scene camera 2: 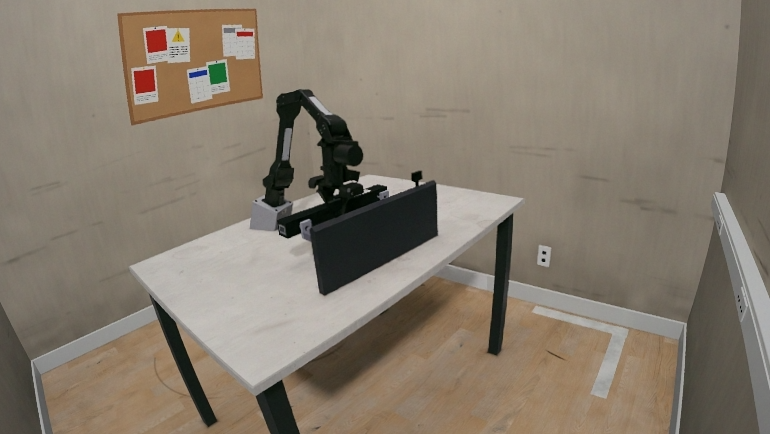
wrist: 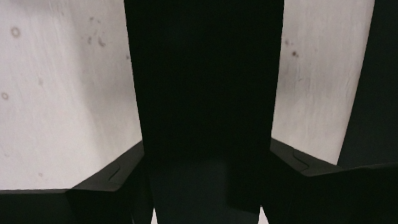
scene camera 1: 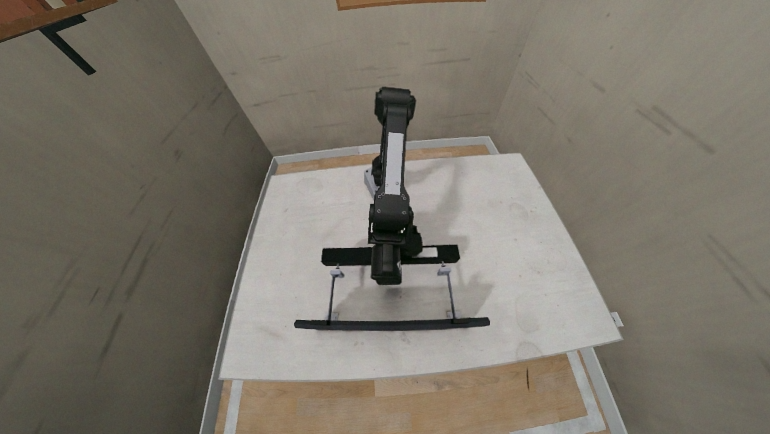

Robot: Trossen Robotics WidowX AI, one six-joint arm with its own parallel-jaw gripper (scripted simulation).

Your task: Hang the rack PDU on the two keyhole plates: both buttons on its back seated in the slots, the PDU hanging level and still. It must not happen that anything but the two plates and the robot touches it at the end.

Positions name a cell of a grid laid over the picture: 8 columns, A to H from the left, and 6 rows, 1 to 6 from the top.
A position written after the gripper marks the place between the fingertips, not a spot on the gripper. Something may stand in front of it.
In view: the gripper (scene camera 2: D3), a rack PDU (scene camera 1: D4) and a dark upright panel (scene camera 2: D4).
The rack PDU also shows in scene camera 2 (scene camera 2: D4) and in the wrist view (wrist: E3). The gripper shows as well in the wrist view (wrist: E4).
